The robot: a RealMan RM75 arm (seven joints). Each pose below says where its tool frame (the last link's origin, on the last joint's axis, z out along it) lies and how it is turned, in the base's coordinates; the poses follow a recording.
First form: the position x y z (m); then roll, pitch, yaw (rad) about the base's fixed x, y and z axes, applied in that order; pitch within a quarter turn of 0, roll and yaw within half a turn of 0.
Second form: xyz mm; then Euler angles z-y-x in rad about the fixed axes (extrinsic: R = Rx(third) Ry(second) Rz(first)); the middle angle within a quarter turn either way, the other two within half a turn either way. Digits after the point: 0 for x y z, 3 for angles.
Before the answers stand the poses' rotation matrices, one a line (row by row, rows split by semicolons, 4 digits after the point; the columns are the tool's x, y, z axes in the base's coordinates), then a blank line. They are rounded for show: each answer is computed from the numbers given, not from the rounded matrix.
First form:
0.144, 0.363, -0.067, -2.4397, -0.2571, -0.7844
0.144, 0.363, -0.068, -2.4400, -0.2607, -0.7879
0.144, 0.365, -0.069, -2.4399, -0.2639, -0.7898
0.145, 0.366, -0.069, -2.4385, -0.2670, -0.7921
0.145, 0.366, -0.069, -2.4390, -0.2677, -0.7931
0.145, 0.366, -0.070, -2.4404, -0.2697, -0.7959
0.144, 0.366, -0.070, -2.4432, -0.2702, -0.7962
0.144, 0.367, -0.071, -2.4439, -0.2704, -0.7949
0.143, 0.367, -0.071, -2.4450, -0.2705, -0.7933
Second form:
0.6845 -0.4232 0.5935; -0.6832 -0.6565 0.3198; 0.2543 -0.6244 -0.7385
0.6815 -0.4241 0.5964; -0.6849 -0.6567 0.3157; 0.2578 -0.6236 -0.7380
0.6796 -0.4239 0.5987; -0.6856 -0.6573 0.3129; 0.2608 -0.6232 -0.7373
0.6775 -0.4232 0.6016; -0.6866 -0.6572 0.3109; 0.2638 -0.6237 -0.7358
0.6766 -0.4239 0.6021; -0.6872 -0.6573 0.3096; 0.2645 -0.6232 -0.7360
0.6744 -0.4257 0.6034; -0.6887 -0.6574 0.3059; 0.2664 -0.6218 -0.7365
0.6741 -0.4273 0.6025; -0.6888 -0.6583 0.3036; 0.2669 -0.6197 -0.7381
0.6749 -0.4268 0.6019; -0.6879 -0.6592 0.3038; 0.2671 -0.6191 -0.7385
0.6760 -0.4264 0.6010; -0.6868 -0.6603 0.3040; 0.2672 -0.6183 -0.7391

144, 363, -67, 0.554, 0.635, -2.733
144, 363, -68, 0.557, 0.639, -2.737
144, 365, -69, 0.558, 0.642, -2.740
145, 366, -69, 0.558, 0.646, -2.742
145, 366, -69, 0.560, 0.646, -2.743
145, 366, -70, 0.563, 0.648, -2.748
144, 366, -70, 0.565, 0.647, -2.751
144, 367, -71, 0.564, 0.646, -2.751
143, 367, -71, 0.563, 0.645, -2.751

